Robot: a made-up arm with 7 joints. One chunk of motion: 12 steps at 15 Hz.
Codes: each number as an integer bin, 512 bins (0 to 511) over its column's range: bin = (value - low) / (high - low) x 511, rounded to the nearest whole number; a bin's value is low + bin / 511 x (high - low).
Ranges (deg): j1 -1.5..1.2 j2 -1.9..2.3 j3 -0.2..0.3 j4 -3.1..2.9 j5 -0.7..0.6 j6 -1..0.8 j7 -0.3..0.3
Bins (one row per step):
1: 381 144 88 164 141 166 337
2: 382 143 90 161 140 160 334
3: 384 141 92 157 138 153 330
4: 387 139 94 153 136 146 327
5: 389 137 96 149 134 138 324
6: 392 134 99 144 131 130 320
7: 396 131 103 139 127 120 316
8: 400 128 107 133 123 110 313
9: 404 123 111 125 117 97 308
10: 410 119 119 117 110 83 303
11: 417 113 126 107 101 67 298
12: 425 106 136 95 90 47 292
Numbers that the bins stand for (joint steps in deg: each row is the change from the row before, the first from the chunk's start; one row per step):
1: 0.513 -0.716 -0.114 -1.174 -0.341 -0.415 0.096
2: 0.518 -0.725 -0.112 -1.210 -0.344 -0.436 0.092
3: 0.529 -0.741 -0.110 -1.257 -0.349 -0.461 0.087
4: 0.545 -0.758 -0.108 -1.304 -0.354 -0.486 0.084
5: 0.555 -0.774 -0.106 -1.350 -0.359 -0.514 0.080
6: 0.571 -0.799 -0.103 -1.409 -0.367 -0.542 0.076
7: 0.592 -0.823 -0.099 -1.468 -0.377 -0.577 0.071
8: 0.614 -0.848 -0.095 -1.538 -0.387 -0.613 0.068
9: 0.635 -0.889 -0.091 -1.632 -0.402 -0.658 0.062
10: 0.666 -0.922 -0.084 -1.726 -0.420 -0.708 0.056
11: 0.703 -0.971 -0.077 -1.844 -0.443 -0.764 0.050
12: 0.746 -1.029 -0.067 -1.985 -0.471 -0.834 0.043

